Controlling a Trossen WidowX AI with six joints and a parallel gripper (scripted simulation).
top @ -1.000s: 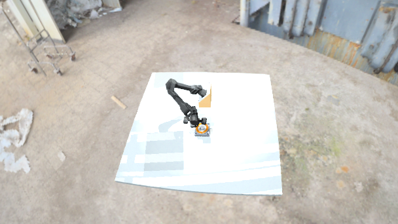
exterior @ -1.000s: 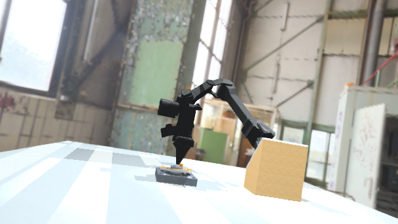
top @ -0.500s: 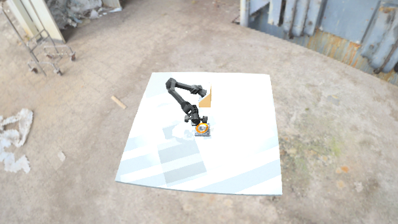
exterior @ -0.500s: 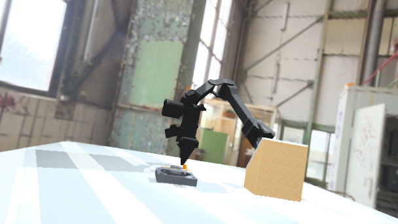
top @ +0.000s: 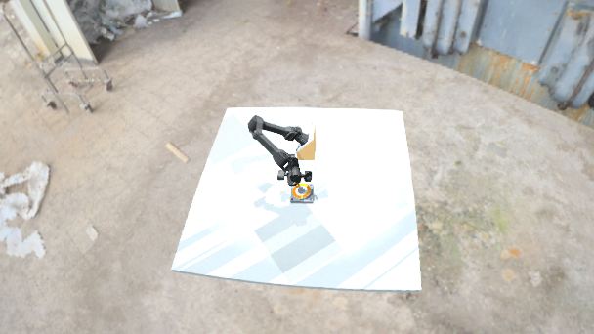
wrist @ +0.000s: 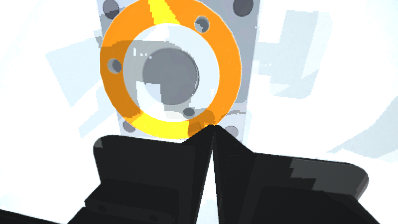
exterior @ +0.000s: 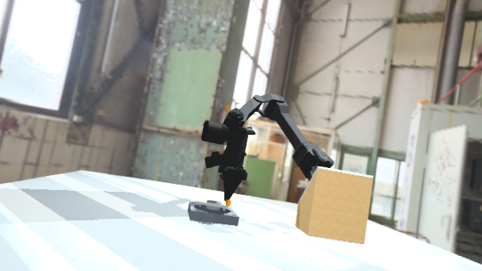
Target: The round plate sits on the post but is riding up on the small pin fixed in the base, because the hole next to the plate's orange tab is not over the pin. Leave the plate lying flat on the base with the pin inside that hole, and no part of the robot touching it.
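My gripper tip is 2 cm short of the round plate and 3 cm to the right of it. Round my gripper tip: square grey base 4 cm ahead, 4 cm to the left, 2 cm below.
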